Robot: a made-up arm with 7 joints.
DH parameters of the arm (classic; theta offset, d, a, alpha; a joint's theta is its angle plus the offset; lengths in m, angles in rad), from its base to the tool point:
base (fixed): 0 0.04 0 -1.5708
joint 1: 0 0.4 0 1.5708
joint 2: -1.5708 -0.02 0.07 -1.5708
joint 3: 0 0.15 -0.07 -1.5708
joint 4: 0 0.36 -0.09 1.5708
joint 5: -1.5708 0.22 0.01 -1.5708
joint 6: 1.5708 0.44 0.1 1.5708
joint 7: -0.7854 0 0.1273 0
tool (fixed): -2.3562 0.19 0 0
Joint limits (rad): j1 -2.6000..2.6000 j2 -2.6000..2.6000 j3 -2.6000..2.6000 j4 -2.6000..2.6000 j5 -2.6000..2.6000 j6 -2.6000..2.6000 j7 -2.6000..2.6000
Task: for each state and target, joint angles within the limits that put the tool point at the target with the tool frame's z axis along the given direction. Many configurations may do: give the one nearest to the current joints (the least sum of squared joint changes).
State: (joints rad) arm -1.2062 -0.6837 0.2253 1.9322 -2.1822 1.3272 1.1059
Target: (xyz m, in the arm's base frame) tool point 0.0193 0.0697 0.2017 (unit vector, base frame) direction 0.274 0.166 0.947
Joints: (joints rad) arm -1.0202 -0.7185 0.4439 2.1080 -2.2060 1.4257 0.8778
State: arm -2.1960 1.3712 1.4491 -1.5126 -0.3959 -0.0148 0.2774
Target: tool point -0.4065 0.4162 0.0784 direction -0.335 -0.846 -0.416
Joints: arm -2.4859 0.4978 1.5740 -1.6957 -0.4086 -0.6199 0.6560
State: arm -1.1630 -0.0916 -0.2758 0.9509 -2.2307 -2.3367 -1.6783
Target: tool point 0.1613 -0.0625 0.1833 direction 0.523 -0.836 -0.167
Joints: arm -1.4578 -0.6235 0.6092 0.9320 -1.4926 -1.7974 -1.9024
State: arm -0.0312 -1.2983 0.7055 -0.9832 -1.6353 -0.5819 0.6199
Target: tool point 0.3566 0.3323 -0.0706 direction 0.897 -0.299 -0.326
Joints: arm 0.4658 -2.3026 0.1705 -1.3172 -1.6402 -0.8922 0.4316
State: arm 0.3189 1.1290 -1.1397 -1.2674 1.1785 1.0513 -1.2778
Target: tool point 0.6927 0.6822 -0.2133 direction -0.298 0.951 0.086
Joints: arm -0.0551 1.5278 -1.5259 -1.8063 1.2087 0.3084 -1.3475
